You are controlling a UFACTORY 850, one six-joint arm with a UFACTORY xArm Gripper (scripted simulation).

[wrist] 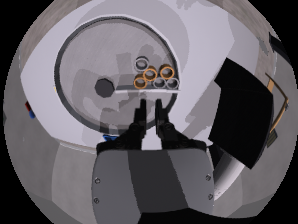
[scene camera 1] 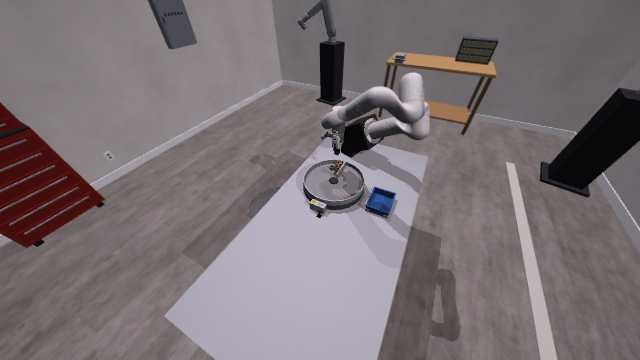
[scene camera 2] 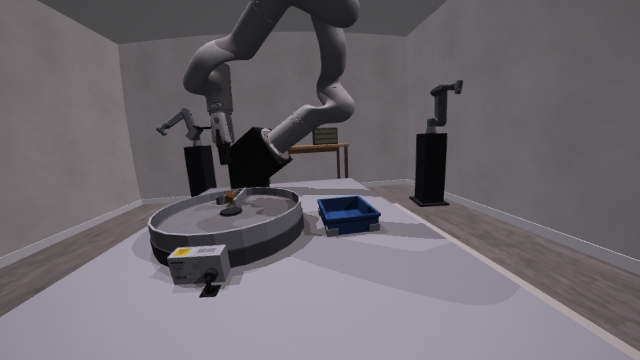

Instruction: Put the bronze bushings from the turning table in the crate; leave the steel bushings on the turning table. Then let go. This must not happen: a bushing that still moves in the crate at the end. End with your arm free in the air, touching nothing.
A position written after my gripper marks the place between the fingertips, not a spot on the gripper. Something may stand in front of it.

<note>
I see my gripper [scene camera 2: 226,164].
My gripper also shows in the wrist view [wrist: 150,106].
</note>
